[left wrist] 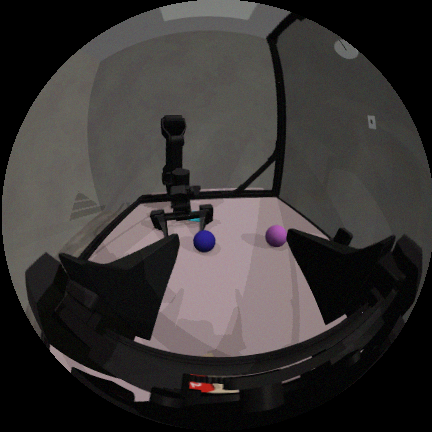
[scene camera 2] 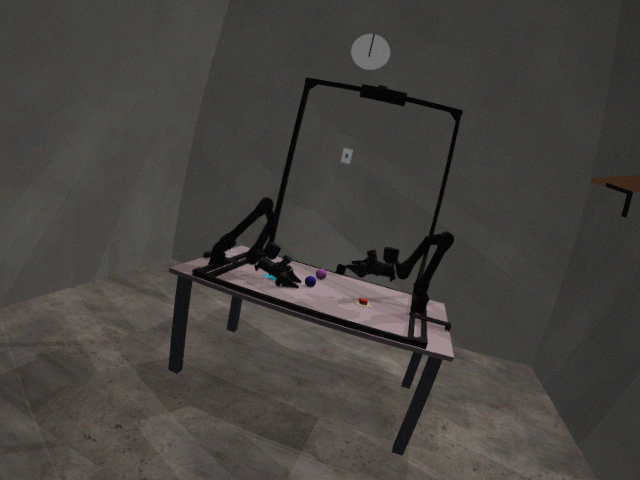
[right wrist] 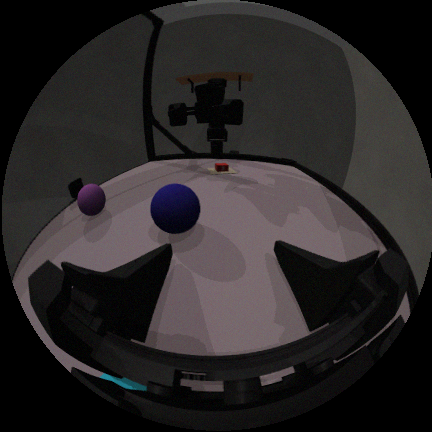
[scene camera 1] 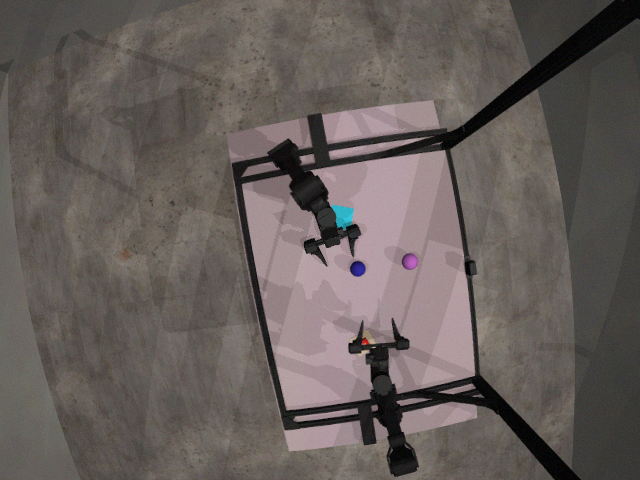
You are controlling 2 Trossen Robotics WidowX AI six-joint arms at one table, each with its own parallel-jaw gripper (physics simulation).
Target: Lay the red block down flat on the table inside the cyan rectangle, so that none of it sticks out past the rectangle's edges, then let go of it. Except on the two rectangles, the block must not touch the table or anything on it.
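Places are measured from the left arm's base along level axes (x ahead, y left, z up), in metres.
Pixels of known places: left gripper, between the fingertips: (left wrist: 234,236) (scene camera 2: 348,263) (right wrist: 188,110) (scene camera 1: 377,319); right gripper, between the fingertips: (left wrist: 183,238) (scene camera 2: 299,284) (right wrist: 223,247) (scene camera 1: 340,261); left arm's base, origin of its link: (scene camera 2: 417,311) (right wrist: 216,153); right arm's base, origin of its link: (scene camera 2: 216,264) (scene camera 1: 285,156).
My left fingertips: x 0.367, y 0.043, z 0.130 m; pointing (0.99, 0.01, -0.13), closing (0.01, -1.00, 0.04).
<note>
Ahead of a thing's pixels: the offset from my left fingertips to its top centre. "spot": to the spot under its first point.
The red block @(dx -0.119, dy +0.037, dz -0.130 m) (scene camera 1: 364,342) (scene camera 2: 363,301) (left wrist: 201,387) (right wrist: 221,167) lies on the cream rectangle @(spot: dx -0.133, dy +0.062, dz -0.147 m) (scene camera 2: 364,305) (right wrist: 232,171); in scene camera 1 the left gripper partly covers both. The cyan rectangle @(spot: dx +0.327, dy +0.085, dz -0.148 m) (scene camera 1: 343,214) (scene camera 2: 269,276) (right wrist: 123,382) lies beside the right arm, which hides part of it in scene camera 1. My left gripper (scene camera 1: 377,320) (scene camera 2: 345,268) (left wrist: 234,236) is open and empty, above the table, its fingers reaching past the block toward the balls. My right gripper (scene camera 1: 340,260) (scene camera 2: 298,283) (right wrist: 223,247) is open and empty, low over the table, past the cyan rectangle and near the blue ball.
A blue ball @(dx +0.146, dy +0.048, dz -0.098 m) (scene camera 1: 357,268) (scene camera 2: 310,281) (left wrist: 204,241) (right wrist: 175,208) is between the two grippers, close to the right one's fingertips. A purple ball @(dx +0.159, dy -0.127, dz -0.094 m) (scene camera 1: 409,261) (scene camera 2: 321,273) (left wrist: 276,236) (right wrist: 91,199) is farther right in scene camera 1. A black frame (scene camera 1: 251,263) runs around the table.
</note>
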